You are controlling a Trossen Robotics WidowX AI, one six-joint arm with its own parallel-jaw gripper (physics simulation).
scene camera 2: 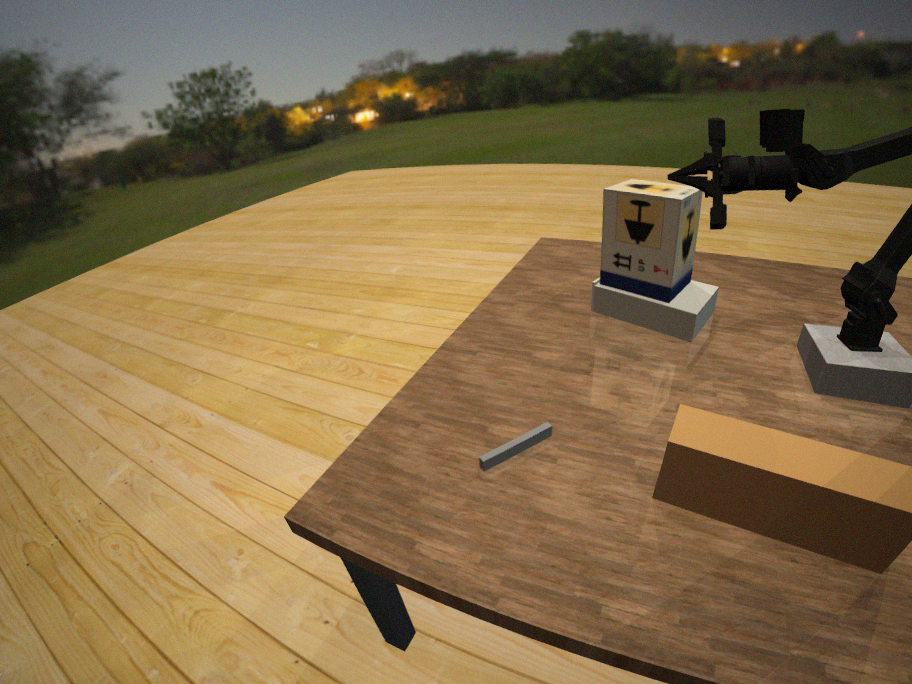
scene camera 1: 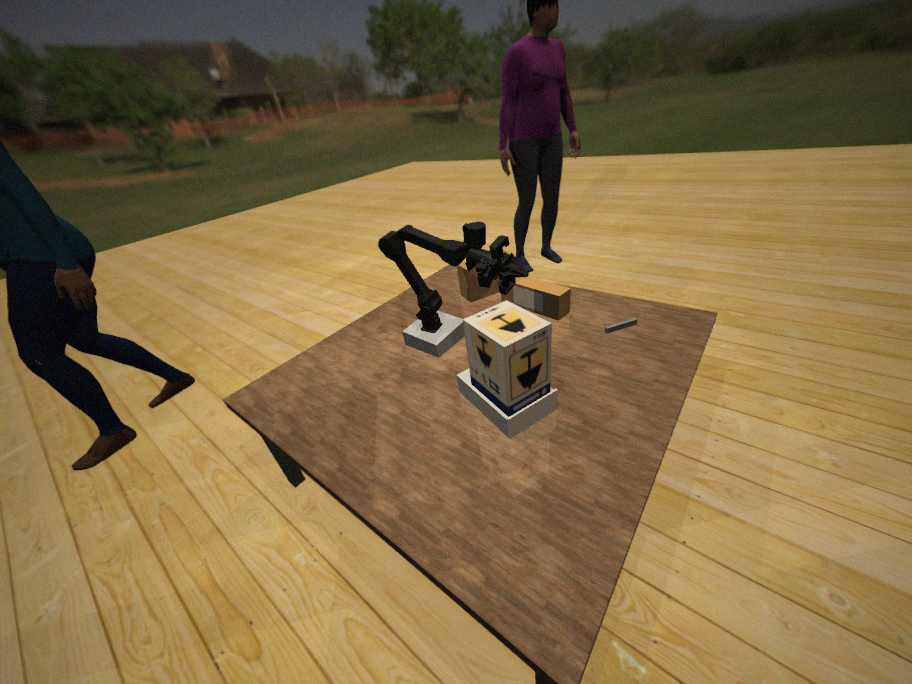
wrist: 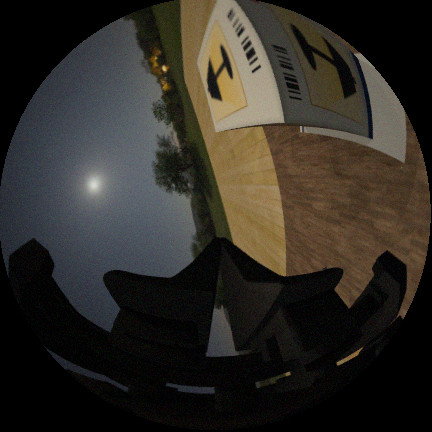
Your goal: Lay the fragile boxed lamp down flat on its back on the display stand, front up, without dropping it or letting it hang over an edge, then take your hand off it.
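Pixels of known places: gripper, between the fingertips: (scene camera 2: 667, 177) (scene camera 1: 527, 274) (wrist: 218, 242); arm's base, origin of its link: (scene camera 2: 858, 343) (scene camera 1: 431, 326).
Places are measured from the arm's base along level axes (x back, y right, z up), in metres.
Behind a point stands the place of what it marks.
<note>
The boxed lamp (scene camera 1: 508, 368) @[z 0.163, x -0.459, y 0.326 m] (scene camera 2: 639, 246) @[z 0.116, x -0.445, y 0.158 m] (wrist: 325, 65) is a white box with yellow lamp pictures and a dark blue band at its foot. It stands upright on the light grey display stand (scene camera 1: 531, 415) @[z -0.027, x -0.498, y 0.279 m] (scene camera 2: 648, 311) @[z -0.023, x -0.415, y 0.124 m] (wrist: 392, 100), with its blue band down. My gripper (scene camera 1: 525, 271) @[z 0.284, x -0.414, y 0.055 m] (scene camera 2: 671, 176) @[z 0.284, x -0.414, y 0.055 m] (wrist: 218, 242) @[z 0.284, x -0.414, y 0.055 m] is shut and empty, its fingertips together. It is roughly level, at about the height of the box's top, on the side of the box away from scene camera 1. In the wrist view the fingertips are apart from the box. The box's underside is hidden.
A long cardboard-coloured block (scene camera 1: 558, 301) @[z 0.020, x -0.410, y -0.288 m] (scene camera 2: 780, 485) @[z 0.028, x -0.302, y -0.406 m] and another brown block (scene camera 1: 475, 285) @[z 0.010, x -0.015, y -0.357 m] are on the wooden table (scene camera 1: 442, 471) @[z -0.066, x -0.341, y 0.512 m] (scene camera 2: 456, 530) @[z -0.066, x -0.692, y -0.460 m]. A small grey bar (scene camera 1: 621, 325) @[z -0.049, x -0.643, y -0.292 m] (scene camera 2: 515, 446) @[z -0.046, x -0.642, y -0.308 m] lies near a table edge. The arm's base block (scene camera 1: 434, 340) @[z -0.007, x -0.054, y 0.069 m] (scene camera 2: 854, 379) @[z -0.023, x -0.046, y -0.093 m] is beside the stand. Two people stand beyond the table.
</note>
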